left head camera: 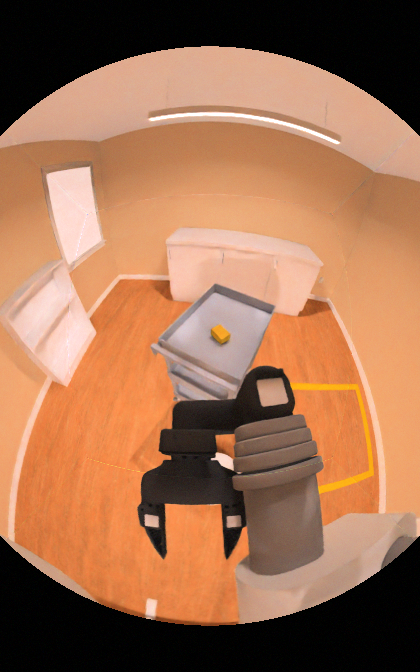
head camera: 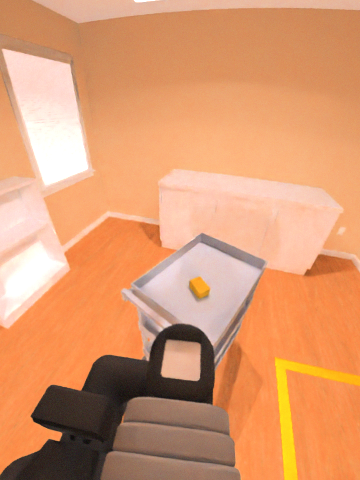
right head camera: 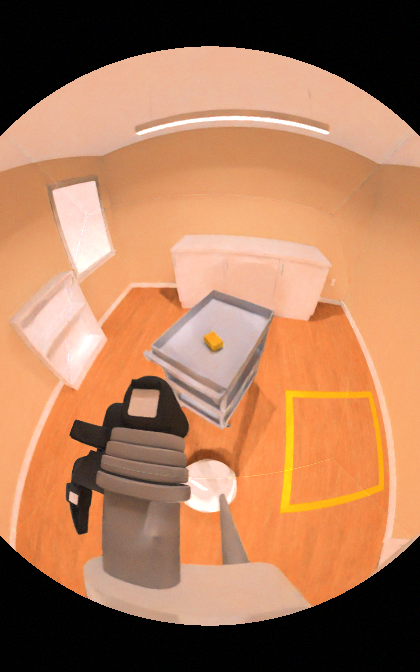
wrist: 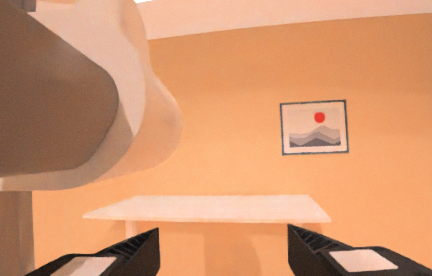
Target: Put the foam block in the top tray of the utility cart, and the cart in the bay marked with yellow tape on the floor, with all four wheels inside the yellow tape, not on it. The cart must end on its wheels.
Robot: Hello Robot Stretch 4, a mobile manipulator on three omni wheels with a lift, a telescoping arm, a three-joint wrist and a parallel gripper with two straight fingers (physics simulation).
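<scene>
The yellow foam block (head camera: 199, 287) (left head camera: 220, 334) (right head camera: 213, 341) lies in the top tray of the grey utility cart (head camera: 234, 251) (left head camera: 245, 299) (right head camera: 244, 305). The cart stands upright, its handle end towards the robot and the window side. One wheel shows at its near corner in the right head view; the others are hidden. The bay of yellow tape (head camera: 285, 420) (left head camera: 325, 387) (right head camera: 288, 450) is on the floor to the right; the cart is outside it. My gripper (left head camera: 196, 556) (wrist: 223, 246) is open and empty, on the near side of the cart, its fingers pointing away from it.
A white cabinet (head camera: 250, 220) (right head camera: 250, 277) stands behind the cart against the wall. A white shelf unit (head camera: 50, 230) stands at the left under the window. A white round shape (right head camera: 212, 485) is low between cart and robot. The wrist view shows a white table (wrist: 215, 207).
</scene>
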